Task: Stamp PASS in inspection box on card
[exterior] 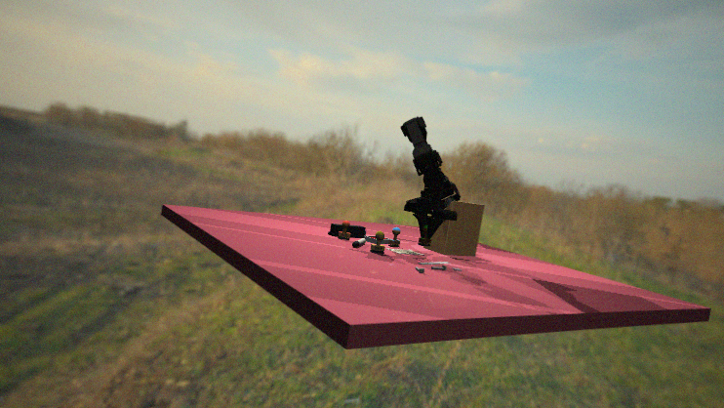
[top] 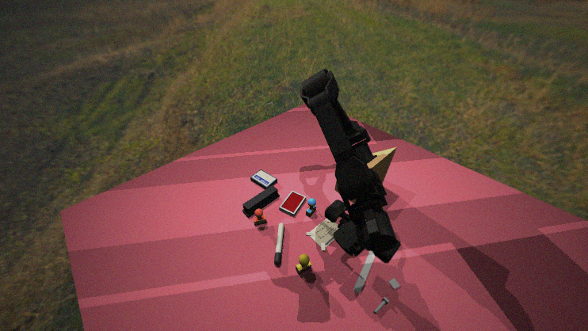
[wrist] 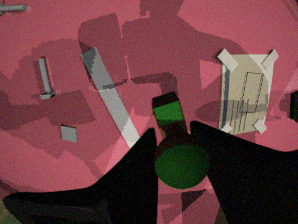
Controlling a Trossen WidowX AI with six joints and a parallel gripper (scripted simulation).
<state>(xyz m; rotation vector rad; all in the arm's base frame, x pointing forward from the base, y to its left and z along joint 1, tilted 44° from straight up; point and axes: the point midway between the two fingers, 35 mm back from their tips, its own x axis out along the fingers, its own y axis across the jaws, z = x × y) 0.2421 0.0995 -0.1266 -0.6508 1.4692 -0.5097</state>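
Right now my gripper tip is 1 cm short of the red ink pad, 26 cm to the left of it and 6 cm above it. Also, from my gripper tip: grey strip: 1 cm behind, 5 cm to the left, 6 cm below; cream card: 10 cm to the right, 7 cm below; green-knobbed stamp: right at my gripper tip.
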